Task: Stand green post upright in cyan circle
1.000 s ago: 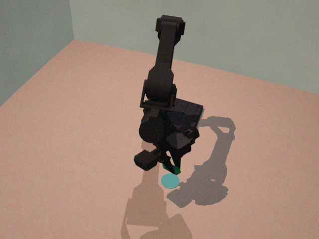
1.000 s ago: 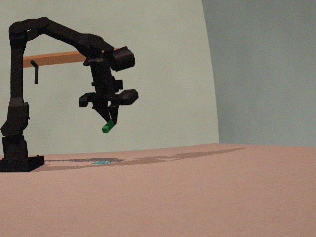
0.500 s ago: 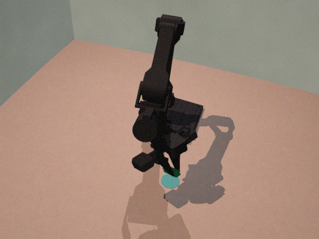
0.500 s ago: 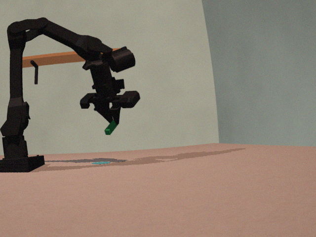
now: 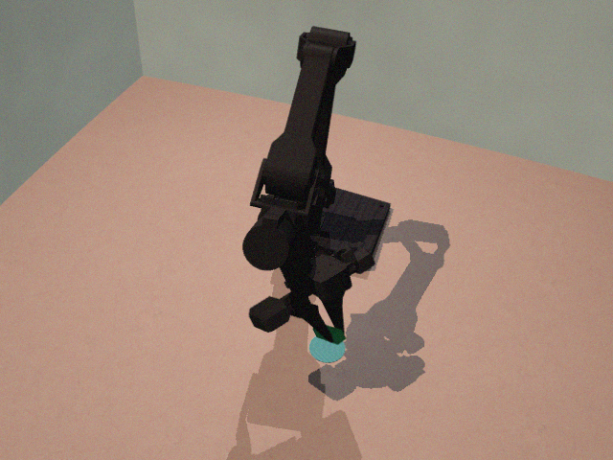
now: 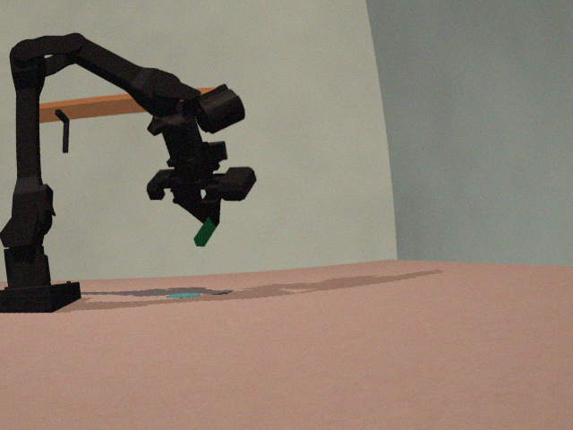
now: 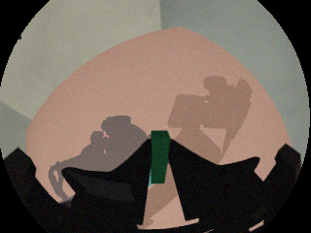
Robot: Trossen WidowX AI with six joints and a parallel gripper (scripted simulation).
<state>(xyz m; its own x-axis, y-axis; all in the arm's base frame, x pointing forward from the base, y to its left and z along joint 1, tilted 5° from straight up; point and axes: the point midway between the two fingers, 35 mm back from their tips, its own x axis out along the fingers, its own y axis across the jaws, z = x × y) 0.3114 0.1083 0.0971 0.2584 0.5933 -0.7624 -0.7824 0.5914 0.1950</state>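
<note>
The cyan circle is 140 mm below my hand and 50 mm behind it. From my hand the other things lie so: green post 40 mm below.
</note>
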